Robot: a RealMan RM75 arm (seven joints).
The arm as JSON. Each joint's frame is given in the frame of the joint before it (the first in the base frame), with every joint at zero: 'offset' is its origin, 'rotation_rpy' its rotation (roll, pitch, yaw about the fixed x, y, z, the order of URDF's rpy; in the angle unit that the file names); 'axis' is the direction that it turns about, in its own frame. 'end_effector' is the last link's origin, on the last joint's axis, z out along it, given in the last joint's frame.
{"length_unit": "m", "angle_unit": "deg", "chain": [
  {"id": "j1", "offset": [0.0, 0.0, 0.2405], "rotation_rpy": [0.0, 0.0, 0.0], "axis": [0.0, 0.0, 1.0]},
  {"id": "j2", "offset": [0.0, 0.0, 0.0], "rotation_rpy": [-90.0, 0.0, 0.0], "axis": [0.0, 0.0, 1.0]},
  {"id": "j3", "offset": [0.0, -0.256, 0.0], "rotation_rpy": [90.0, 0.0, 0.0], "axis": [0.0, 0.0, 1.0]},
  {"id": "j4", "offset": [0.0, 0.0, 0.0], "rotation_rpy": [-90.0, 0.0, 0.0], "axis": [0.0, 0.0, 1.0]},
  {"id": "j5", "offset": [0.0, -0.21, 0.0], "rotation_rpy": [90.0, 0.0, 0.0], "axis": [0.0, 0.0, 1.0]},
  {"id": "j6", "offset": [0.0, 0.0, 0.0], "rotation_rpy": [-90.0, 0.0, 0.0], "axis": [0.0, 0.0, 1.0]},
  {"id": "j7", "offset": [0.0, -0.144, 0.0], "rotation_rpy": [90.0, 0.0, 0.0], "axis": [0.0, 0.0, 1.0]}
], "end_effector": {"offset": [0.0, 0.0, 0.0], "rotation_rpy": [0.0, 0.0, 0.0]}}
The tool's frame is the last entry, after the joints.
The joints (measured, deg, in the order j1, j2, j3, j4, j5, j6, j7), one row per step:
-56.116 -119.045 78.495 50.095 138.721 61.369 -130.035
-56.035 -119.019 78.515 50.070 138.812 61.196 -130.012
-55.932 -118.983 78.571 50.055 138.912 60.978 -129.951
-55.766 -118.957 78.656 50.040 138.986 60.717 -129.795
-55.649 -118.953 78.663 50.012 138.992 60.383 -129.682
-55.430 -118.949 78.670 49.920 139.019 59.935 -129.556
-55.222 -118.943 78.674 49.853 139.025 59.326 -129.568
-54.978 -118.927 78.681 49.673 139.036 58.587 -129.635
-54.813 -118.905 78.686 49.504 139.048 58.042 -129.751
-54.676 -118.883 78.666 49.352 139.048 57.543 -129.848
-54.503 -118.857 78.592 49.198 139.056 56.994 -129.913
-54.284 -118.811 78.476 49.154 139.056 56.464 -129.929
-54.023 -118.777 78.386 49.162 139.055 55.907 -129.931
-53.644 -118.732 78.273 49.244 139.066 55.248 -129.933
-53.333 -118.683 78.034 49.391 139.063 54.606 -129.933
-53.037 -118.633 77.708 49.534 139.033 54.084 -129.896
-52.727 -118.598 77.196 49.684 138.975 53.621 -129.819
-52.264 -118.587 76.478 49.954 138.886 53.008 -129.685
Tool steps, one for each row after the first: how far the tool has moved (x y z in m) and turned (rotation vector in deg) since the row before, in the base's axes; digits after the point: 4 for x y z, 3 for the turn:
-0.0008 0.0004 0.0003 0.175 0.077 0.000
-0.0009 0.0004 0.0003 0.205 0.116 -0.055
-0.0013 0.0003 0.0002 0.195 0.131 -0.102
-0.0007 0.0005 0.0002 0.265 -0.037 -0.075
-0.0017 0.0005 0.0002 0.343 -0.027 0.029
-0.0013 0.0009 0.0004 0.522 -0.159 0.071
-0.0021 0.0011 0.0003 0.608 -0.174 0.206
-0.0016 0.0008 0.0003 0.455 -0.135 0.226
-0.0014 0.0008 0.0003 0.428 -0.146 0.196
-0.0016 0.0009 0.0005 0.499 -0.173 0.213
-0.0016 0.0010 0.0010 0.557 -0.199 0.149
-0.0016 0.0010 0.0010 0.580 -0.200 0.113
-0.0021 0.0011 0.0014 0.729 -0.241 0.143
-0.0013 0.0015 0.0020 0.811 -0.347 0.086
-0.0014 0.0013 0.0021 0.737 -0.378 0.131
-0.0015 0.0014 0.0025 0.765 -0.505 0.220
-0.0020 0.0017 0.0033 1.042 -0.718 0.281

